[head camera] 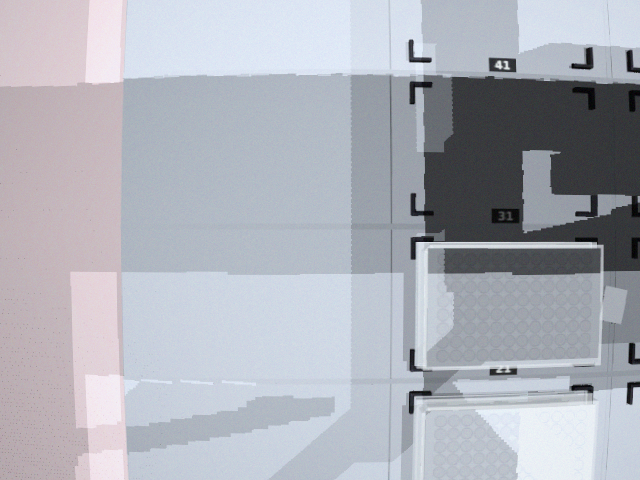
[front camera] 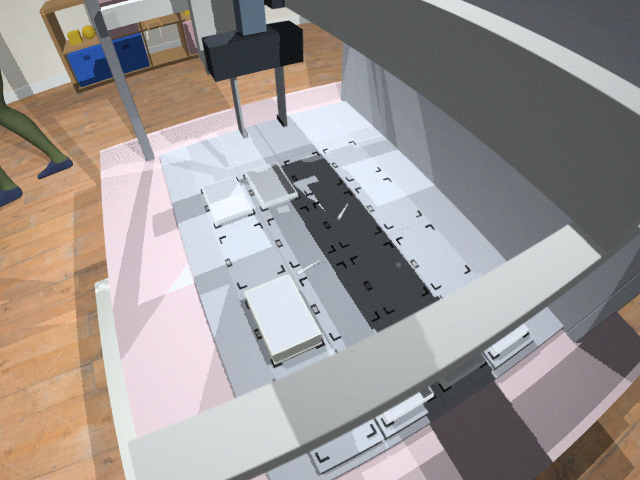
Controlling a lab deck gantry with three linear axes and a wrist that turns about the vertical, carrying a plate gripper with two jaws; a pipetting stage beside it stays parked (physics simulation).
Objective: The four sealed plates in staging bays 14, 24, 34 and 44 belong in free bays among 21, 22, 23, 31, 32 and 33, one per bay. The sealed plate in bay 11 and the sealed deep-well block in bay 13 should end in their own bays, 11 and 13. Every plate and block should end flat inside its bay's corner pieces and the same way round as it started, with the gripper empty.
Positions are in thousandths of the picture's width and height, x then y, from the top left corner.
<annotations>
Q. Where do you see a sealed plate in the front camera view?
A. At 423,386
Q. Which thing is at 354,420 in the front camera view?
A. A sealed plate.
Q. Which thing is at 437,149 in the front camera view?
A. My gripper.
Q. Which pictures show the sealed plate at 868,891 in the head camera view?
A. The head camera view and the front camera view: all of them.
</annotations>
